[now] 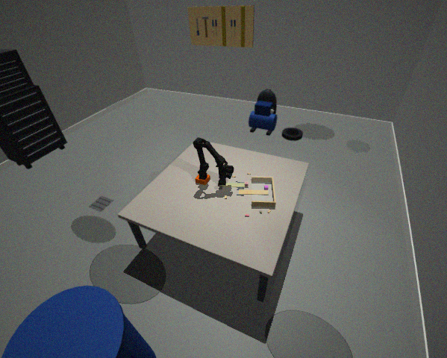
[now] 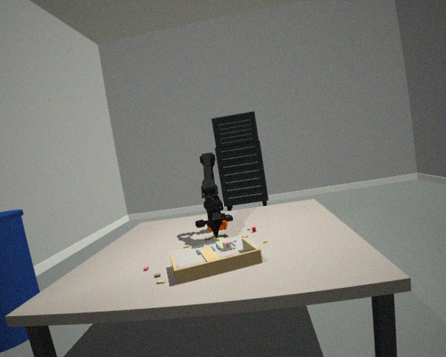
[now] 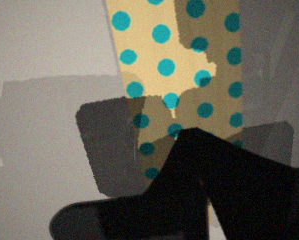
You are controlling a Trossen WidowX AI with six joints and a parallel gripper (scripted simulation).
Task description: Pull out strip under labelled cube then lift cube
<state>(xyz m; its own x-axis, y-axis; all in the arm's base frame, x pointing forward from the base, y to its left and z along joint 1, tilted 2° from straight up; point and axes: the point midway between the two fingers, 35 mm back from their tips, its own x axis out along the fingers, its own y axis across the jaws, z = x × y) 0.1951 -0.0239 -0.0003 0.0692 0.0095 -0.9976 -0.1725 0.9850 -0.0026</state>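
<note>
Now: gripper tip 21 cm short of the pink cube marked e, 3 cm to the right of it and 2 cm below it.
</note>
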